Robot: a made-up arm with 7 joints.
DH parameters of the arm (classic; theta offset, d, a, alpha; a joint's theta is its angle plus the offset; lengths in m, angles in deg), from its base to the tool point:
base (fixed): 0 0 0 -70
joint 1: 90 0 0 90
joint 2: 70 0 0 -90
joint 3: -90 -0.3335 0.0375 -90
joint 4: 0 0 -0.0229 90
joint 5: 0 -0.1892 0 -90
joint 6: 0 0 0 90
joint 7: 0 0 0 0
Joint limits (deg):
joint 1: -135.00..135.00
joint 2: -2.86..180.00
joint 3: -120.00..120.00
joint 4: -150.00..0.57
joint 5: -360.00..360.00
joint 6: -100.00..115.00
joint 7: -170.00..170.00
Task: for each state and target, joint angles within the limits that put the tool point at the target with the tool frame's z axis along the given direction. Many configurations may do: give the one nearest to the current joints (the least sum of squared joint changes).
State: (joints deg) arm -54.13 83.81 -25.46 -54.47 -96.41 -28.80 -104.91
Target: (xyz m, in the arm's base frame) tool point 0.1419 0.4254 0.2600 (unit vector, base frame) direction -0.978 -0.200 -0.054
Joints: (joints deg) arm -80.91 99.27 -14.64 -33.90 -84.08 -58.61 -104.91
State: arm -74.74 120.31 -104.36 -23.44 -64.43 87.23 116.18
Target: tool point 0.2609 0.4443 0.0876 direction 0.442 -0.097 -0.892
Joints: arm -74.66 90.31 -88.97 -27.17 -43.23 100.95 116.18
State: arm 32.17 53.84 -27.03 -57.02 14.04 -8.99 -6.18
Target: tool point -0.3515 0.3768 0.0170 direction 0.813 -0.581 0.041
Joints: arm 86.62 76.26 -46.65 -37.31 31.17 14.67 -6.18
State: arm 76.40 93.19 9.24 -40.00 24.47 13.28 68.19
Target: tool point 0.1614 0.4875 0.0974 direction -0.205 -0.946 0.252
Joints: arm 81.82 130.70 -19.37 -27.08 11.01 -10.47 68.19
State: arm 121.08 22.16 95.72 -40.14 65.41 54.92 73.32
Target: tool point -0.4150 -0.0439 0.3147 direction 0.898 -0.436 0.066
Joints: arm 122.77 16.64 110.81 -27.09 79.85 51.52 73.32
